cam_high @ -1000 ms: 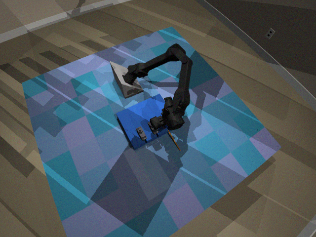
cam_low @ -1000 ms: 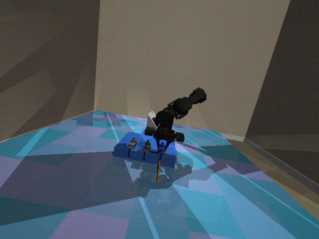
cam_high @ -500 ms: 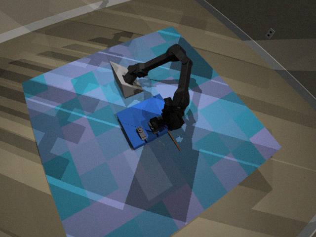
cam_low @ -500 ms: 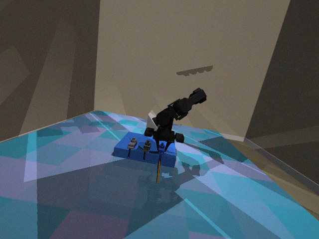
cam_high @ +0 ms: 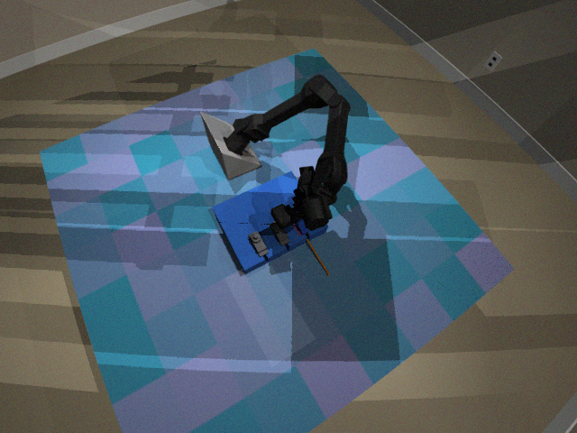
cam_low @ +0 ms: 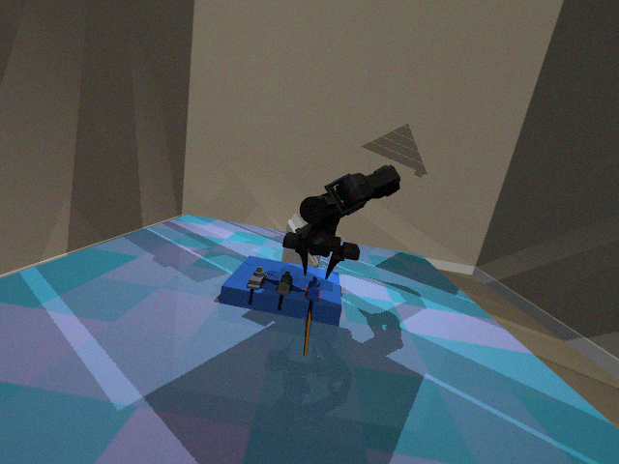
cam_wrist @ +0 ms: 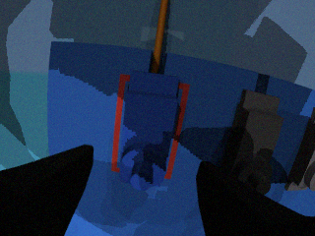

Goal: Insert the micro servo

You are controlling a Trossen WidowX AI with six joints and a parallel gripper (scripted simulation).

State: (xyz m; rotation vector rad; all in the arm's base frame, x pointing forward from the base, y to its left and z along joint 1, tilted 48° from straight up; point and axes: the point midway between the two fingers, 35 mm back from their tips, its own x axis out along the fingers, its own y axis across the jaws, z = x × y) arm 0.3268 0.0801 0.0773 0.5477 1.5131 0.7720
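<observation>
Right now my gripper tip is 100 mm past the blue deck, 90 mm to the left of it and 70 mm above it.
</observation>
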